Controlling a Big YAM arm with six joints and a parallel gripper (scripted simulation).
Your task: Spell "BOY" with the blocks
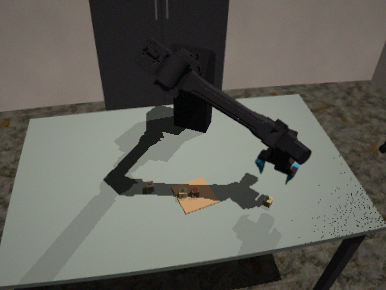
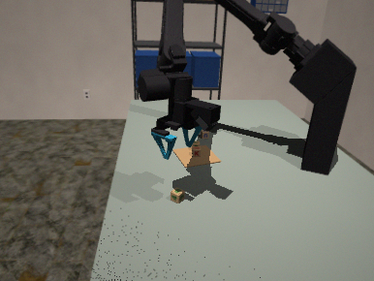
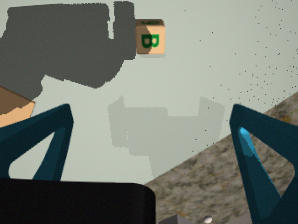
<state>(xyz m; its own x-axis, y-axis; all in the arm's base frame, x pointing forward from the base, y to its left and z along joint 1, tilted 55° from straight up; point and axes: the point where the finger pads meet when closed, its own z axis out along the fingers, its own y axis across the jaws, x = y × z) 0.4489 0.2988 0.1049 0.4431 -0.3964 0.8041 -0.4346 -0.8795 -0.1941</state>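
Right now my hand is 140 mm above the wooden block. The rest, counted from my hand: orange mat: 100 mm behind, 260 mm to the right, 160 mm below.
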